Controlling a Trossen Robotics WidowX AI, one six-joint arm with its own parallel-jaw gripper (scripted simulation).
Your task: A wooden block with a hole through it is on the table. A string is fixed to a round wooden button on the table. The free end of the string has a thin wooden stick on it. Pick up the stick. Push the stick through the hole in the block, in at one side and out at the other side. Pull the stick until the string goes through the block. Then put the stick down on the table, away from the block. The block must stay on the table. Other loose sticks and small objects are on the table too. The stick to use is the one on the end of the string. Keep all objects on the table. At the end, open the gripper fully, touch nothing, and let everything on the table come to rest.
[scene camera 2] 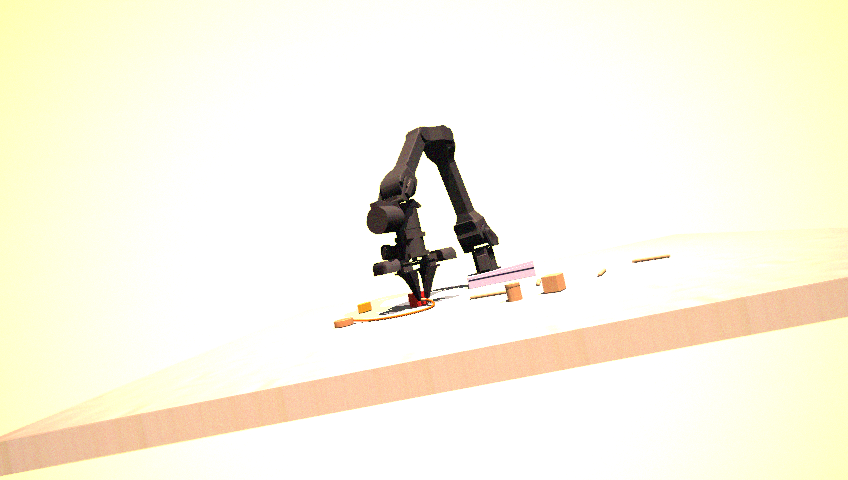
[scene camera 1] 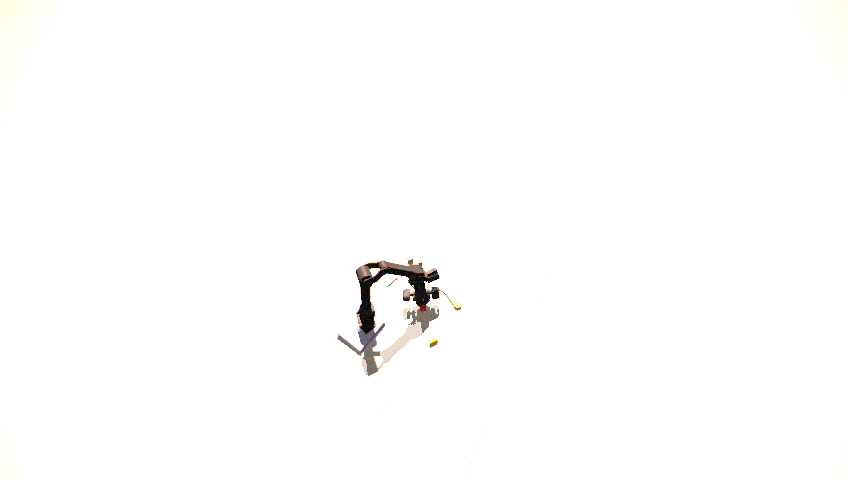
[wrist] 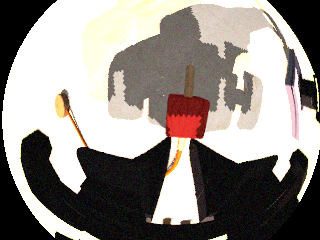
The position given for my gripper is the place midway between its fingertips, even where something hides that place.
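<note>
My gripper (scene camera 2: 423,299) is visible to me, and I can see it in the wrist view as well (wrist: 180,142). There is also a red block (wrist: 187,117).
</note>
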